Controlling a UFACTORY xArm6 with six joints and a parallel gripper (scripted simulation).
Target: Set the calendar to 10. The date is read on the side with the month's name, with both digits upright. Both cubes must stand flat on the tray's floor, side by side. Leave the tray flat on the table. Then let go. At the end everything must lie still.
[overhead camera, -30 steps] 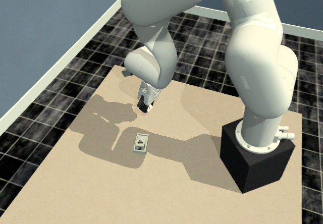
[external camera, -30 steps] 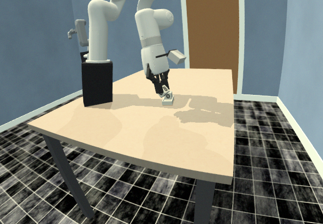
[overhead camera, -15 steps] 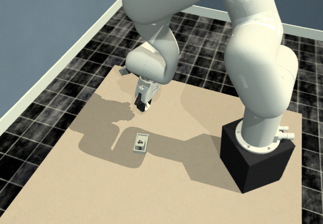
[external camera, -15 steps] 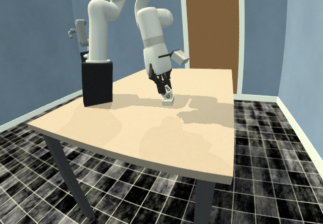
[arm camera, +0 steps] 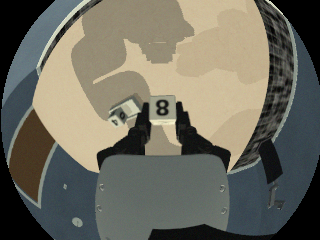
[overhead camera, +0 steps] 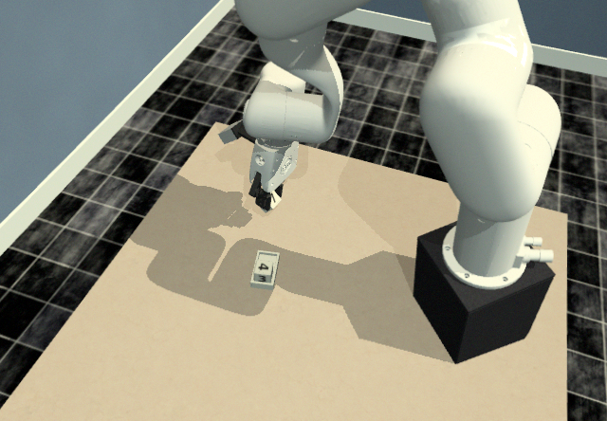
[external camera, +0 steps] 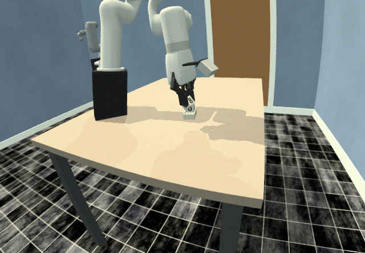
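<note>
Right now my hand is 2 cm past the tray, 11 cm to the right of it and 10 cm above it. From my hand the other things lie so: white cube: 2 cm below.
</note>
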